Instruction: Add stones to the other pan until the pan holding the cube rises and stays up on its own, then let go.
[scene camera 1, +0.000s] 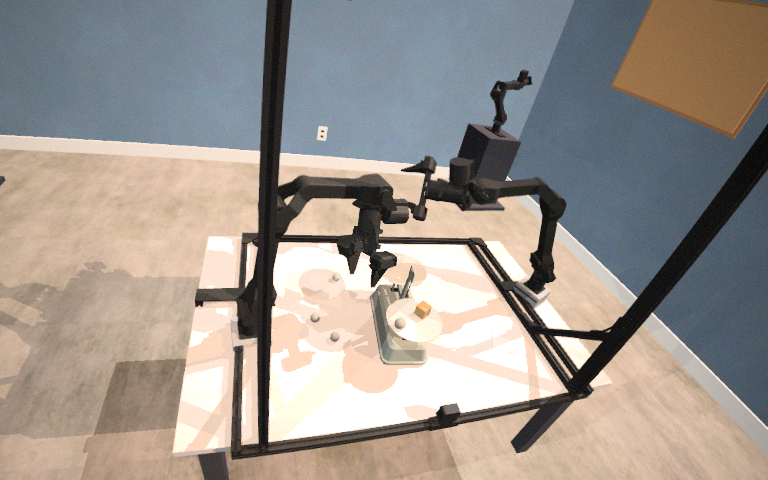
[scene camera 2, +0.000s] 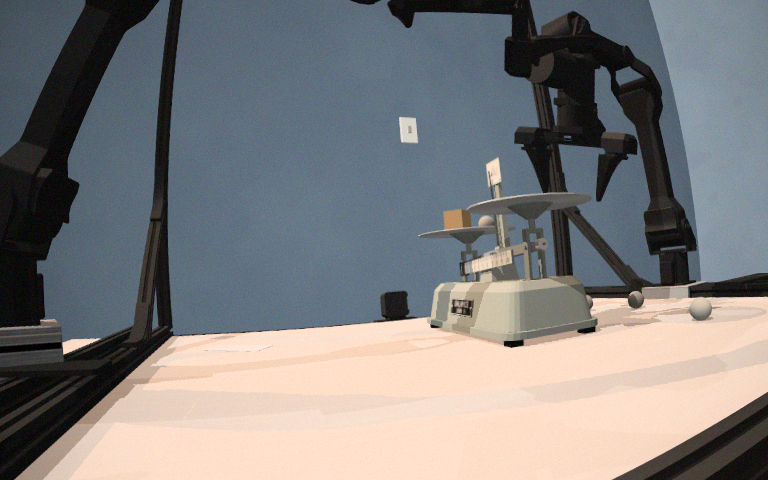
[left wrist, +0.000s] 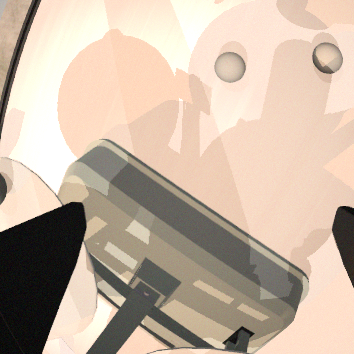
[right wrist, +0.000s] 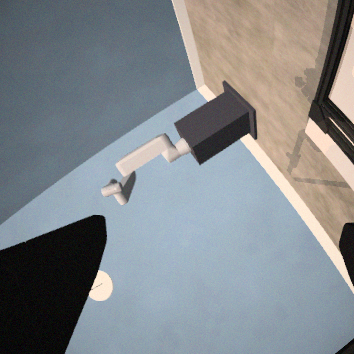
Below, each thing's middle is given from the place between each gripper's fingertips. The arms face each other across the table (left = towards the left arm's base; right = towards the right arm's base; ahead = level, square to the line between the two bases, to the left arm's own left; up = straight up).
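Balance scale (scene camera 2: 501, 306): my right hand 260 mm past it, 20 mm to the right of it, 230 mm above it.
My left hand: 13 cm to the left of the balance scale, 3 cm past it, 6 cm above it.
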